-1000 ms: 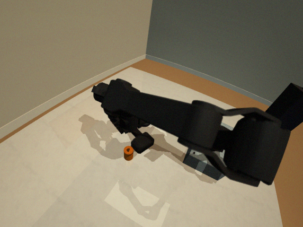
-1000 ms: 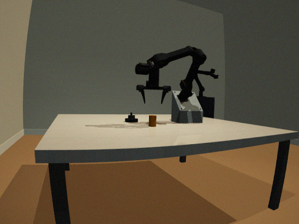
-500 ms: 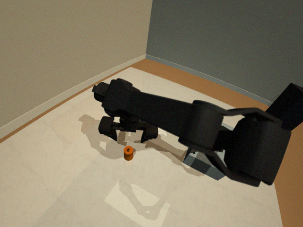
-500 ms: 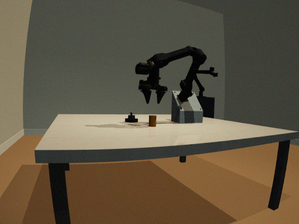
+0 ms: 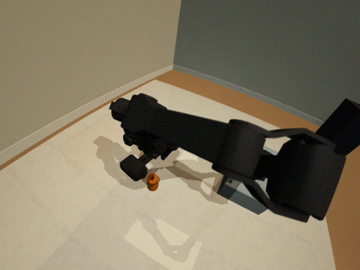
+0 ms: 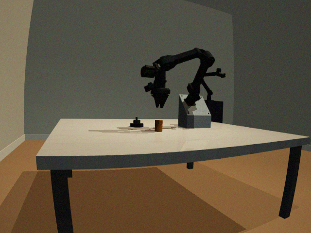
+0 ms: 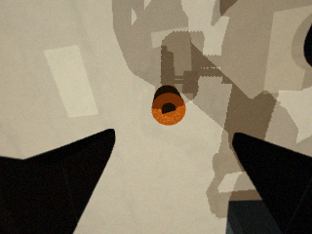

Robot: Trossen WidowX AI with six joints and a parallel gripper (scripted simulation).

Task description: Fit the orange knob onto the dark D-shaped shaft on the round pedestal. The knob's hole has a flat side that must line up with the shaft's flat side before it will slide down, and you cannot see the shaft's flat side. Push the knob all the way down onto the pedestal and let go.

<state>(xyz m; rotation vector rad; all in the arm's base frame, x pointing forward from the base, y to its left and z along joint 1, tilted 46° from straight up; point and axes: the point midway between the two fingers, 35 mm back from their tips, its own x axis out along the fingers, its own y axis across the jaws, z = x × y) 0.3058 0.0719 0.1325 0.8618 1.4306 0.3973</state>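
My gripper tip is 90 mm above the orange knob. Also, from my gripper tip: pedestal: 30 mm ahead, 230 mm to the right, 90 mm below.
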